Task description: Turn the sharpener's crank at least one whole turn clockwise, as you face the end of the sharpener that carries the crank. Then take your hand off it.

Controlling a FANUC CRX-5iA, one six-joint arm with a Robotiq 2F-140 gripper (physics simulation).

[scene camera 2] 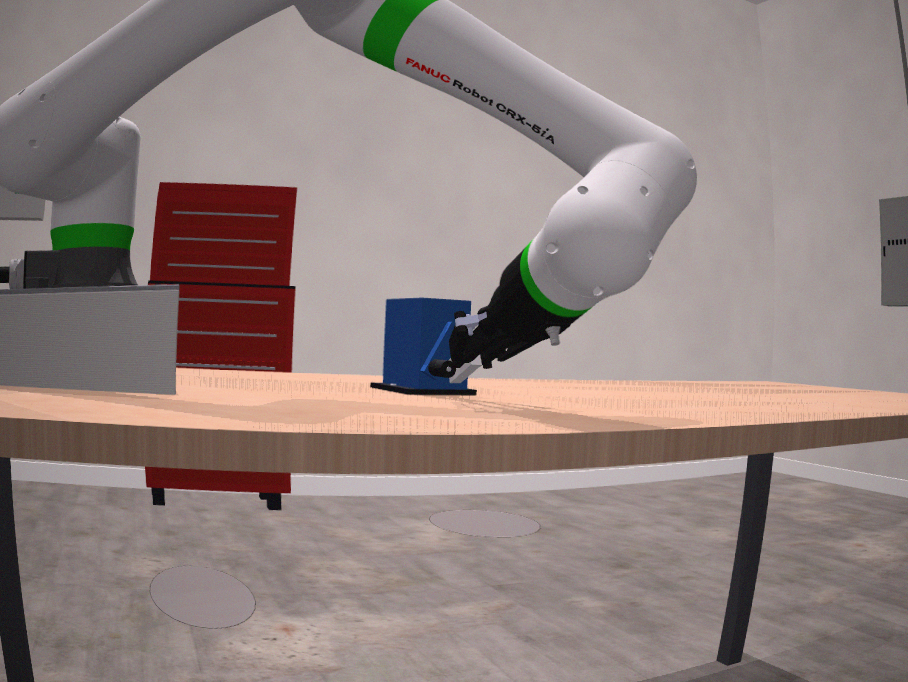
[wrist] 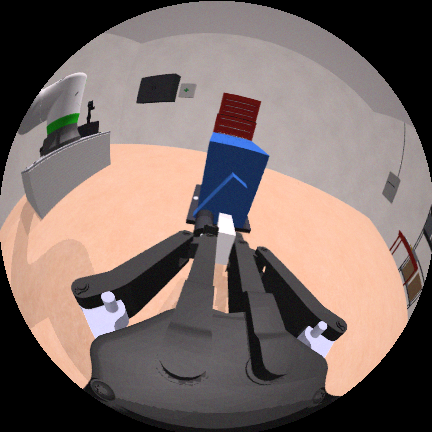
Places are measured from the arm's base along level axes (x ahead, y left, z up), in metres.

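Pixels of known places: gripper, fingertip midpoint: (scene camera 2: 453, 372) (wrist: 222, 224); arm's base at its link origin: (scene camera 2: 89, 296) (wrist: 61, 146).
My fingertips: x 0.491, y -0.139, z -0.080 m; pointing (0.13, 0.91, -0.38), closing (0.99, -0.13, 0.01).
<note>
For each thing: its top centre in the pictures, then the offset to it from my fingertips. "spot": a spot on its surface instead.
- sharpener at a spot on its surface: (wrist: 234, 170) spot: dx +0.002, dy +0.029, dz +0.064 m
- black knob at its top centre: (wrist: 204, 217) (scene camera 2: 442, 359) dx -0.024, dy -0.012, dz +0.016 m
The sharpener (scene camera 2: 411, 341) (wrist: 234, 170), a blue box on a thin black base, stands upright on the table. Its blue crank arm (scene camera 2: 437, 345) (wrist: 214, 193) slants down across the crank end to a black knob (scene camera 2: 441, 368) (wrist: 203, 220), low near the base. In the wrist view the knob is at the arm's lower left end. My gripper (scene camera 2: 462, 371) (wrist: 222, 224) is shut with nothing between its fingers. Its fingertips are low in front of the crank end, right beside the knob. Whether they touch the knob is hard to tell; the fingers partly hide it in both views.
The wooden table (scene camera 2: 315, 440) (wrist: 310, 240) carries the sharpener. A grey base block (scene camera 2: 88, 337) (wrist: 70, 172) under the robot's foot stands to the left. A red drawer cabinet (scene camera 2: 223, 234) (wrist: 237, 115) stands behind the table.
</note>
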